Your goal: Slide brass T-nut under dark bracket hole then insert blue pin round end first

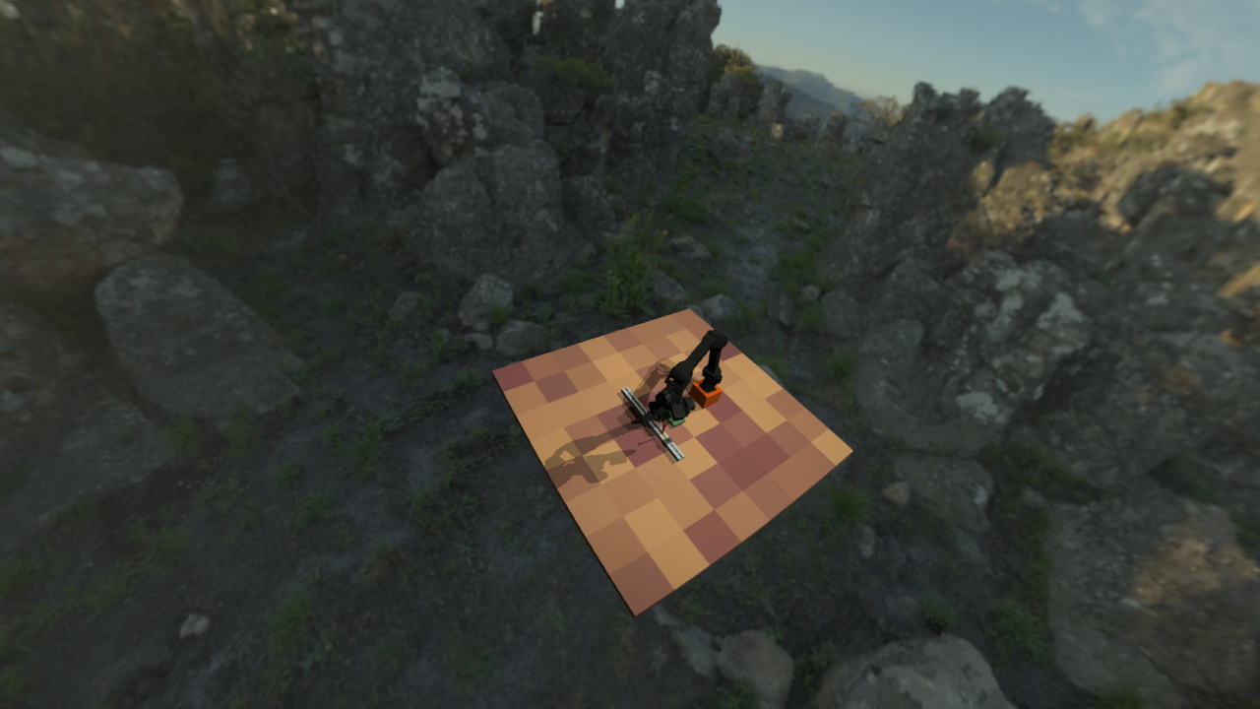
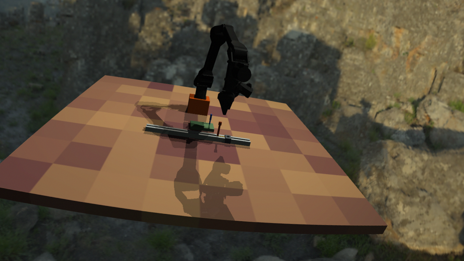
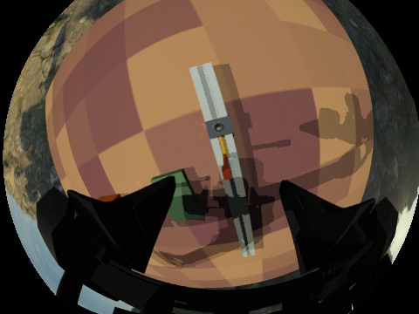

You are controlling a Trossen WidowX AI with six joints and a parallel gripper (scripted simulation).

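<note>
The blue pin lies 14 cm behind my gripper tip, 11 cm below it and 5 cm to the right of it. Round my gripper tip: green tray 13 cm below, 12 cm behind, 7 cm to the right; brass T-nut 9 cm below, 1 cm to the left.
</note>
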